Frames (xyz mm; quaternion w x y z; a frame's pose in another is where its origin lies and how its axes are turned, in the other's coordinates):
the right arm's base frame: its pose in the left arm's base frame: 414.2 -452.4 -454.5 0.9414 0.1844 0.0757 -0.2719
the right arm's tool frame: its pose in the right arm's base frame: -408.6 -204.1 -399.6 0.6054 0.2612 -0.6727 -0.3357
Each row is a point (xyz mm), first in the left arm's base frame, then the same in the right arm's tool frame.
Working: the left arm's base frame: its pose in the right arm's tool frame: 74.9 767.7 304.5 0.4814 -0.1492 0.5966 0.6245

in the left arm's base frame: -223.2 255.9 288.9
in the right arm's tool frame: 97.4 974.9 698.6
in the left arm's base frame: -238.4 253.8 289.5
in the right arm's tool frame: 106.8 968.6 709.1
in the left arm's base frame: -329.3 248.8 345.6
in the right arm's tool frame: 177.1 979.1 788.9
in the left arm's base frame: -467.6 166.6 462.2
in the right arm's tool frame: 354.5 1009.8 873.1
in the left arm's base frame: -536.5 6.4 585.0
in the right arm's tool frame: 560.9 1061.7 859.0
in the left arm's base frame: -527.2 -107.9 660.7
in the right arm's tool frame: 674.8 1112.8 801.7
